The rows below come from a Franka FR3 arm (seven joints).
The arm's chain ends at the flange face. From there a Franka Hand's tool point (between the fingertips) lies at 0.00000 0.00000 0.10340 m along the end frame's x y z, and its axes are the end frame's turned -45 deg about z.
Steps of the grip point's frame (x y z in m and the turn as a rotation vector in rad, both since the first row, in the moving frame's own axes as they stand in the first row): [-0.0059 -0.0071 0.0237 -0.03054 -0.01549 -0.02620]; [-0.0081 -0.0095 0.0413 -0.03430 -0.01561 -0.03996]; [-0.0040 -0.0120 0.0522 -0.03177 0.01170 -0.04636]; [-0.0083 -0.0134 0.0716 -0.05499 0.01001 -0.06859]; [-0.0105 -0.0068 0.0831 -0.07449 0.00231 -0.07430]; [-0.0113 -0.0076 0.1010 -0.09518 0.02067 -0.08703]
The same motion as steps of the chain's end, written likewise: [-0.0103 -0.0042 0.0238 -0.03255 0.01064 -0.02620]; [-0.0139 -0.0046 0.0414 -0.03529 0.01322 -0.03996]; [-0.0145 -0.0070 0.0523 -0.01419 0.03074 -0.04636]; [-0.0202 -0.0067 0.0718 -0.03181 0.04596 -0.06859]; [-0.0180 -0.0024 0.0834 -0.05104 0.05431 -0.07430]; [-0.0220 -0.0024 0.1015 -0.05269 0.08192 -0.08703]
